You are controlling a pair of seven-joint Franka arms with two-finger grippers.
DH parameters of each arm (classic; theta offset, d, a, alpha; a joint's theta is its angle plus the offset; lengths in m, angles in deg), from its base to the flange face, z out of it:
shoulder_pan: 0 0.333 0 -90
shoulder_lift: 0 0 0 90
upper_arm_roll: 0 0.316 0.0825 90
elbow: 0 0 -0.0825 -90
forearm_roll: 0 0.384 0 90
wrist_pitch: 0 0 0.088 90
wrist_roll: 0 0.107 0 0
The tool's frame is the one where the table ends.
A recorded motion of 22 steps. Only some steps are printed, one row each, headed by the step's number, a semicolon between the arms.
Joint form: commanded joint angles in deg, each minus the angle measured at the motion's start. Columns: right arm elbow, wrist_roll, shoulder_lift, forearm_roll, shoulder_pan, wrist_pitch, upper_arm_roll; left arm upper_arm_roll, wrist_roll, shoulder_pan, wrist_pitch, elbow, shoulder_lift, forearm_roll.
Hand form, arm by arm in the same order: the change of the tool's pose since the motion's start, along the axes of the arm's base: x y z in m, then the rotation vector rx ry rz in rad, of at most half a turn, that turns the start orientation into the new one. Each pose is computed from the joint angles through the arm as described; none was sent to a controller.
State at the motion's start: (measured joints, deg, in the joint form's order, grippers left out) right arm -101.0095 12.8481 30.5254 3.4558 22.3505 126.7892 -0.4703; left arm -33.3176 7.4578 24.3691 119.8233 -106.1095 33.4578 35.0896
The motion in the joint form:
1: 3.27 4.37 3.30 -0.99 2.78 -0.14 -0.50; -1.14 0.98 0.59 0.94 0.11 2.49 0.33
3: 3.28 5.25 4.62 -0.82 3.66 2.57 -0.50; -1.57 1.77 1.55 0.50 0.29 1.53 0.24
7: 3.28 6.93 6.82 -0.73 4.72 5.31 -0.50; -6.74 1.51 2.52 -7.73 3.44 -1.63 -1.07
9: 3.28 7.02 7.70 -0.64 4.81 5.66 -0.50; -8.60 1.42 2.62 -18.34 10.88 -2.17 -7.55
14: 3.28 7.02 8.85 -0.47 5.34 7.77 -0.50; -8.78 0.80 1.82 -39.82 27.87 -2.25 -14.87
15: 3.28 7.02 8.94 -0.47 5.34 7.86 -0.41; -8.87 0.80 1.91 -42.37 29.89 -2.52 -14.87
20: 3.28 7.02 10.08 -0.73 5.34 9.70 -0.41; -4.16 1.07 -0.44 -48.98 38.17 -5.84 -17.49
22: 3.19 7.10 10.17 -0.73 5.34 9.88 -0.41; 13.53 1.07 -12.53 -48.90 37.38 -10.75 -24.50
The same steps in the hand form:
1: 0.0011 0.0290 -0.0141 -0.0247 -0.0044 -0.0229; -0.0016 -0.0075 -0.0181 -0.0350 0.0207 -0.0279
3: -0.0003 0.0395 -0.0256 -0.0150 -0.0264 -0.0263; 0.0011 0.0002 -0.0072 -0.0311 0.0107 -0.0278
7: -0.0046 0.0508 -0.0474 -0.0136 -0.0352 -0.0393; 0.0054 -0.0237 0.0503 -0.0040 0.0191 -0.0310
9: -0.0062 0.0511 -0.0572 -0.0174 -0.0267 -0.0405; 0.0167 -0.0238 0.1014 -0.0441 0.0839 0.0670
14: -0.0077 0.0571 -0.0675 -0.0091 -0.0413 -0.0345; 0.0274 0.0034 0.2052 -0.0853 0.1975 0.2196
15: -0.0082 0.0579 -0.0685 -0.0083 -0.0409 -0.0333; 0.0264 0.0093 0.2206 -0.0794 0.2022 0.2326
20: -0.0076 0.0579 -0.0791 -0.0065 -0.0537 -0.0308; 0.0205 0.0342 0.2959 -0.0785 0.1507 0.3083
22: -0.0080 0.0576 -0.0805 -0.0067 -0.0538 -0.0323; 0.0104 0.0302 0.3125 -0.0542 0.1330 0.3769

